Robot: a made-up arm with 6 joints. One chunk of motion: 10 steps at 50 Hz.
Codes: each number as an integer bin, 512 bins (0 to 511) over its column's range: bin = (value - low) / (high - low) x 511, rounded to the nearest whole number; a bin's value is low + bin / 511 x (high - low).
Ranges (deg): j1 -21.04..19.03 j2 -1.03..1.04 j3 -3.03..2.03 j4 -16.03..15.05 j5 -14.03..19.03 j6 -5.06..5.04
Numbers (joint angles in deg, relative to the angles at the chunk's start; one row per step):
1: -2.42 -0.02 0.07 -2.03 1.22 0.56
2: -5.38 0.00 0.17 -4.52 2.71 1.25
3: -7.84 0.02 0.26 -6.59 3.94 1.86
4: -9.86 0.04 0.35 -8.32 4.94 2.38
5: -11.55 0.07 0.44 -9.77 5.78 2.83
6: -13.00 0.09 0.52 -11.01 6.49 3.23
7: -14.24 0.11 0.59 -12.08 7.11 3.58
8: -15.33 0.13 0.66 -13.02 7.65 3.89
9: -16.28 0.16 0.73 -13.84 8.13 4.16
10: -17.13 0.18 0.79 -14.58 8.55 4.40
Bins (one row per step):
1: 237 249 313 230 236 284
2: 200 254 323 189 259 319
3: 168 259 332 155 278 350
4: 143 264 341 127 293 376
5: 121 272 350 103 306 399
6: 103 276 359 83 317 419
7: 87 281 366 65 327 437
8: 73 286 373 49 335 453
9: 61 294 380 36 343 466
10: 50 299 386 24 349 479

